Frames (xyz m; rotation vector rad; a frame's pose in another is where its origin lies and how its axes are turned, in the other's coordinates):
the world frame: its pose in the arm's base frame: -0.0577 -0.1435 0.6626 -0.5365 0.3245 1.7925
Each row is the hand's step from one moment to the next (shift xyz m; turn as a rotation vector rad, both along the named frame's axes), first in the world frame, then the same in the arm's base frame.
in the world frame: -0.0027 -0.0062 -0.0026 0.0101 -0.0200 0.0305
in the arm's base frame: 0.0070 -0.0017 -0.0005 0.0111 0.0287 0.0220
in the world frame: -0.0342 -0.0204 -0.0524 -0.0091 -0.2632 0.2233
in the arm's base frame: 0.0369 -0.0478 -0.0261 0.2113 0.1745 0.2100
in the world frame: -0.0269 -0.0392 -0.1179 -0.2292 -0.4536 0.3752
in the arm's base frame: 0.0659 -0.0679 -0.0849 0.4123 0.1189 0.4636
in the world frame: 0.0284 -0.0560 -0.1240 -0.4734 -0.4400 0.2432
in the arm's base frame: 0.0711 -0.0202 -0.1177 0.4775 -0.1510 0.4755
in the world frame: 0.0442 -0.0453 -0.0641 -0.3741 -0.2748 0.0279
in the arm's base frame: 0.0460 0.0187 -0.0751 0.3389 -0.2190 0.2312
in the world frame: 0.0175 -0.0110 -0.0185 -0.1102 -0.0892 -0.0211
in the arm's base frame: 0.0103 0.0087 -0.0242 0.1133 -0.0763 0.0435
